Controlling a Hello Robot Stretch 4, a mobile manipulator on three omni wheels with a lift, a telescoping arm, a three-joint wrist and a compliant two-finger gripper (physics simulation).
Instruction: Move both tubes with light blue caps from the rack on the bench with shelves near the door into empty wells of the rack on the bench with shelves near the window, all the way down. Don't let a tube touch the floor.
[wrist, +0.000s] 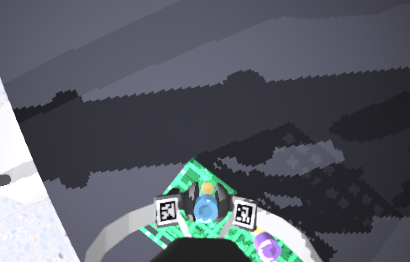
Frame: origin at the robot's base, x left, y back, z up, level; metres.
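Seen in the pictures: hand at its tool point: (206, 199).
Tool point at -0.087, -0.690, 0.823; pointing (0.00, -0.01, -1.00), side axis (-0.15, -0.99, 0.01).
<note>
A point is followed by its place in that frame, as x, y, z.
My gripper (206, 202) @(-0.087, -0.690, 0.823) is shut on a tube with a light blue cap (205, 209) @(-0.087, -0.689, 0.854), low in the middle of the wrist view, with a dark fingertip on each side of the cap. The tube's body is mostly hidden below the cap. A green rack (192, 171) @(-0.070, -0.673, 0.743) lies below the gripper, turned so that one corner points up in the view. I cannot tell whether the tube's lower end is in a well or above the rack. A small orange round shape (208, 188) @(-0.080, -0.692, 0.808) shows just beyond the cap, between the fingertips. The gripper and its wrist hide part of the rack.
A tube with a purple cap (268, 248) @(-0.126, -0.735, 0.854) stands in the rack at the lower right, with a bit of orange beside it. The dark grey surface (150, 130) @(-0.013, -0.625, 0.735) around the rack carries jagged shadows. Its edge runs down the left side, with speckled floor (25, 235) @(-0.387, 0.207, -0.028) beyond.
</note>
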